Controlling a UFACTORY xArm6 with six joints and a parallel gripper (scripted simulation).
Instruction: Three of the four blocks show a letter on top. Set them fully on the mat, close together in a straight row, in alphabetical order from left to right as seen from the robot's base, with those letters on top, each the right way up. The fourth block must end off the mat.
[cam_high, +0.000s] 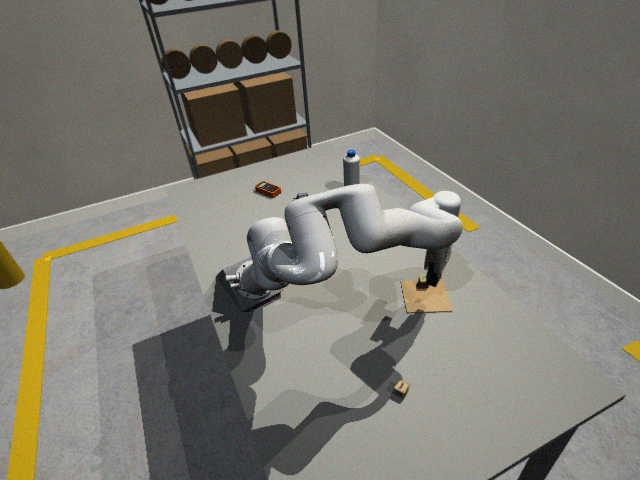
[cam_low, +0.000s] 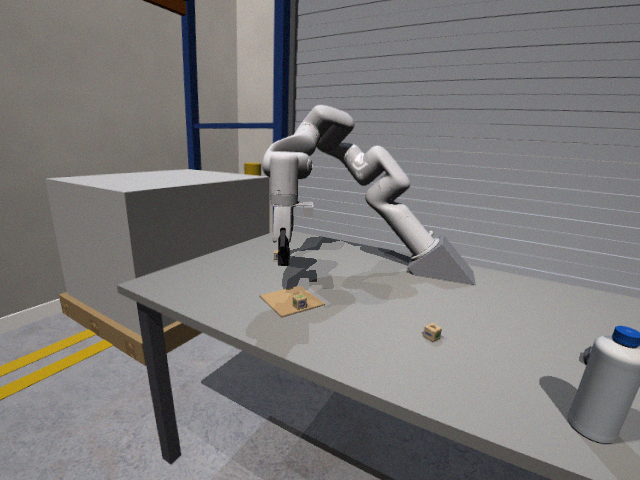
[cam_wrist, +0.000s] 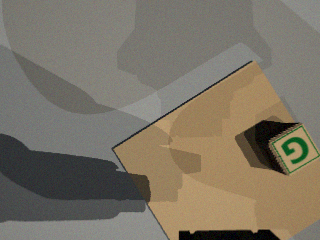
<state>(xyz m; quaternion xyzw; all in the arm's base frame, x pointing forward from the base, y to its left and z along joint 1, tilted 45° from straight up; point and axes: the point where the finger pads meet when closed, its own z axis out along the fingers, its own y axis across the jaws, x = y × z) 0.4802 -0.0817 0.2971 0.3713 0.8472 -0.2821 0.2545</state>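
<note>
The mat lies 1 cm ahead of my hand, 4 cm to the left of it and 12 cm below it. From my hand the other things lie so: orange meter (30 cm behind, 89 cm to the left, 11 cm below); white bottle (6 cm ahead, 74 cm to the left, 3 cm below); dark object (18 cm behind, 76 cm to the left, 11 cm below).
</note>
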